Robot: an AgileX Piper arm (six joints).
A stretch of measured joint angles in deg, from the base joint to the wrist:
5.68, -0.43, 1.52, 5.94, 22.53, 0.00
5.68, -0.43, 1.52, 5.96, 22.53, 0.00
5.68, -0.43, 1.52, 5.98, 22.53, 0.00
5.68, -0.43, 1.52, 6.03, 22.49, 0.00
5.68, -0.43, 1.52, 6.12, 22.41, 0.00
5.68, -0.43, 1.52, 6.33, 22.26, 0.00
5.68, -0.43, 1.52, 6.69, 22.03, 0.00
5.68, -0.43, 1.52, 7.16, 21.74, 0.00
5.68, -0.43, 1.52, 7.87, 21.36, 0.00
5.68, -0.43, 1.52, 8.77, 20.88, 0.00
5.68, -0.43, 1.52, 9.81, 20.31, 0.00
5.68, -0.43, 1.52, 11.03, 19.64, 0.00
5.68, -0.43, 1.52, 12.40, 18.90, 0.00
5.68, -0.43, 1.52, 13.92, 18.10, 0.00
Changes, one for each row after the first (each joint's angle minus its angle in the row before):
0.00, 0.00, 0.00, 0.02, 0.00, 0.00
0.00, 0.00, 0.00, 0.02, 0.00, 0.00
0.00, 0.00, 0.00, 0.05, -0.04, 0.00
0.00, 0.00, 0.00, 0.09, -0.08, 0.00
0.00, 0.00, 0.00, 0.21, -0.15, 0.00
0.00, 0.00, 0.00, 0.36, -0.23, 0.00
0.00, 0.00, 0.00, 0.47, -0.29, 0.00
0.00, 0.00, 0.00, 0.71, -0.38, 0.00
0.00, 0.00, 0.00, 0.90, -0.48, 0.00
0.00, 0.00, 0.00, 1.04, -0.57, 0.00
0.00, 0.00, 0.00, 1.22, -0.67, 0.00
0.00, 0.00, 0.00, 1.37, -0.74, 0.00
0.00, 0.00, 0.00, 1.52, -0.80, 0.00

